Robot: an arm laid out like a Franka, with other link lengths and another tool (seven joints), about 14 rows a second.
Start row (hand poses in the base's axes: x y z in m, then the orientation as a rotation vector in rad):
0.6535 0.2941 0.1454 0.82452 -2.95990 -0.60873
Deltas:
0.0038 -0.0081 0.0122 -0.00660 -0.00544 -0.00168
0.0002 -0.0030 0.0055 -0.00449 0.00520 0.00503
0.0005 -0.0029 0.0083 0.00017 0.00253 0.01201
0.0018 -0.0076 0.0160 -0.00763 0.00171 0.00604
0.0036 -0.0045 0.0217 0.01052 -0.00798 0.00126
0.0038 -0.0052 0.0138 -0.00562 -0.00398 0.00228
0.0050 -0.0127 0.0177 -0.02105 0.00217 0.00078
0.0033 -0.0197 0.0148 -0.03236 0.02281 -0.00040
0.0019 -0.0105 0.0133 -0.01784 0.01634 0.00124
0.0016 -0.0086 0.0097 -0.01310 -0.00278 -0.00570
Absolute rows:
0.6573 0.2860 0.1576 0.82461 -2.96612 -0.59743
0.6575 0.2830 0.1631 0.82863 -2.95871 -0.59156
0.6580 0.2801 0.1714 0.84440 -2.94930 -0.59187
0.6598 0.2725 0.1874 0.85139 -2.94447 -0.58037
0.6634 0.2680 0.2091 0.85848 -2.95041 -0.59433
0.6672 0.2628 0.2229 0.86345 -2.95278 -0.58463
0.6722 0.2501 0.2406 0.86157 -2.95094 -0.55305
0.6755 0.2304 0.2554 0.84595 -2.93110 -0.51015
0.6774 0.2199 0.2687 0.83752 -2.91567 -0.48772
0.6790 0.2113 0.2784 0.82916 -2.92130 -0.46774

